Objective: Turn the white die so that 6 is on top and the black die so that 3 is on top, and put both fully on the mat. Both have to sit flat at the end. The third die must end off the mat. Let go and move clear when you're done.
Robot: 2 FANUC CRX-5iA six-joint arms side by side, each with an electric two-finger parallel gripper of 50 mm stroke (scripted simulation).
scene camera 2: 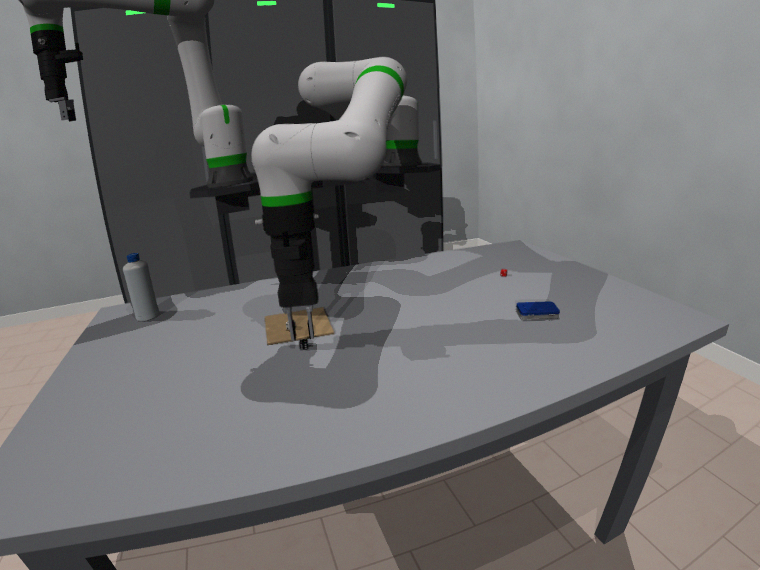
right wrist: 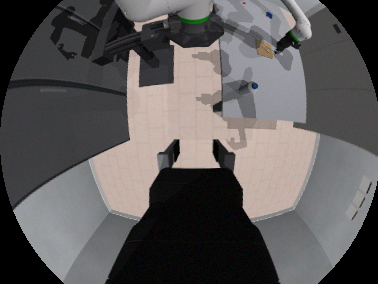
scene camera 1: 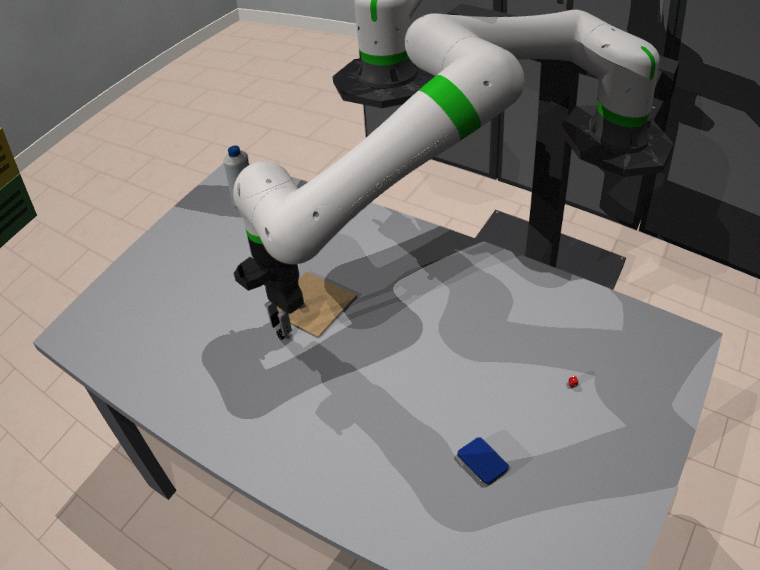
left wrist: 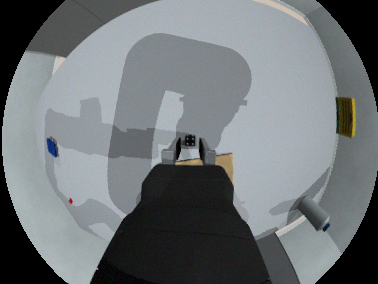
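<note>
Tan mat (scene camera 1: 324, 302), (scene camera 2: 276, 331). Blue-topped box (scene camera 1: 477, 456). Grey bottle (scene camera 2: 136, 271), (scene camera 1: 235, 161). My left gripper (scene camera 2: 302, 337), (scene camera 1: 281, 328), (left wrist: 189, 144). My right gripper (scene camera 2: 69, 120).
</note>
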